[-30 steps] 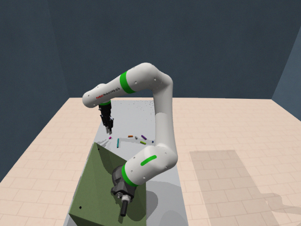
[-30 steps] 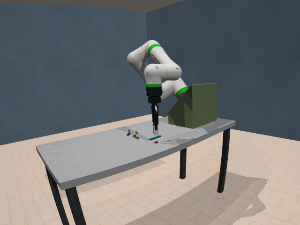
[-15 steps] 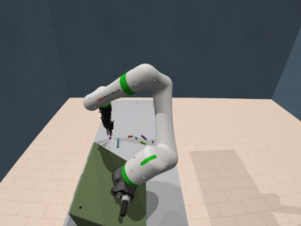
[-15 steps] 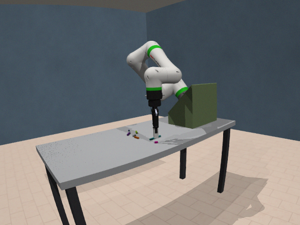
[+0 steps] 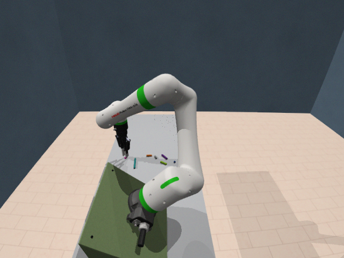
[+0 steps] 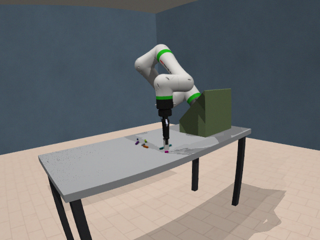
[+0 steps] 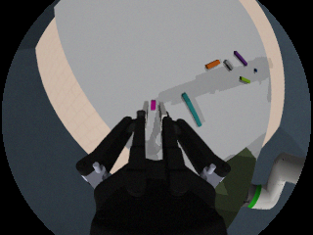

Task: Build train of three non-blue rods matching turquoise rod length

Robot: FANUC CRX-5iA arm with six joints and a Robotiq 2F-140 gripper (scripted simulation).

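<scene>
Right now my hand is 50 mm above the magenta rod. Round my hand: orange rod: 170 mm to the right, 50 mm below, 40 mm ahead; then grey rod: 220 mm to the right, 50 mm below, 20 mm ahead; then turquoise rod: 80 mm to the right, 50 mm below, 50 mm behind.
</scene>
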